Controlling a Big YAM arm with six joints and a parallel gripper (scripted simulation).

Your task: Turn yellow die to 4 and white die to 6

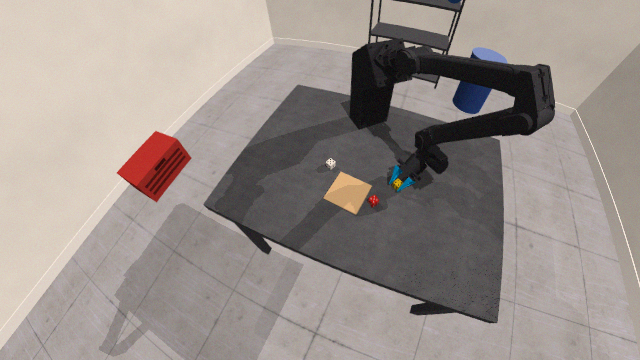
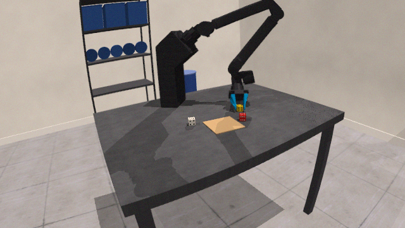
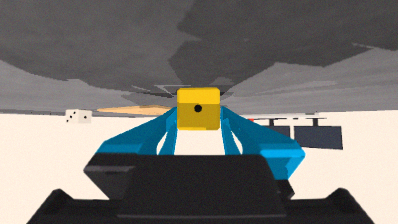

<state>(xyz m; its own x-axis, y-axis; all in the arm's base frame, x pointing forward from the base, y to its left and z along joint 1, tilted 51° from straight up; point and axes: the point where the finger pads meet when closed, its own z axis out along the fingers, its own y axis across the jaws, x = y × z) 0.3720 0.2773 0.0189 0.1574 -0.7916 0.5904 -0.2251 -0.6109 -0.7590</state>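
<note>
My hand is 20 mm past the yellow die. From my hand the other things lie so: tan mat: 130 mm to the right, 120 mm ahead, 20 mm below; red die: 100 mm ahead, 30 mm to the right; white die: 260 mm to the right, 70 mm ahead.
</note>
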